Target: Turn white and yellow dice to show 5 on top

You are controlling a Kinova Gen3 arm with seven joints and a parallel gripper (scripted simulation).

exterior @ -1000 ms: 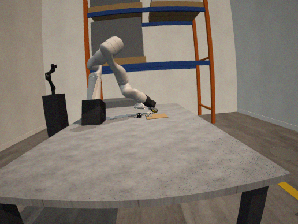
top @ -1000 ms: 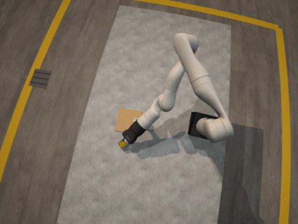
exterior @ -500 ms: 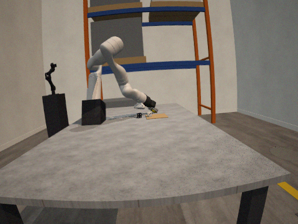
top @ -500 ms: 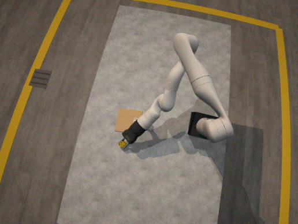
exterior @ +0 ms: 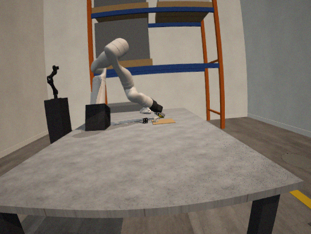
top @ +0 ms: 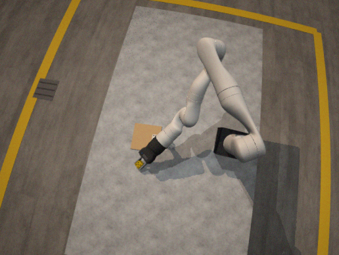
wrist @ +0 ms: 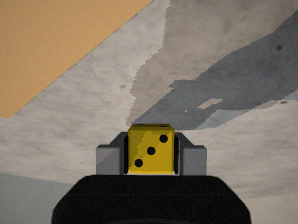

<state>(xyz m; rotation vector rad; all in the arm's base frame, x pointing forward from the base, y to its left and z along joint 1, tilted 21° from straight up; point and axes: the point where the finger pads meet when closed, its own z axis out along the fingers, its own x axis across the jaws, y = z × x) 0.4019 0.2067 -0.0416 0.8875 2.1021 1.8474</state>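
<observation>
Now: hand right at the yellow die. Also, from my hand: white die: 30 mm behind, 150 mm to the right; tan mat: 10 mm ahead, 140 mm to the right, 20 mm below; black die: 100 mm behind, 150 mm to the right, 10 mm below.
</observation>
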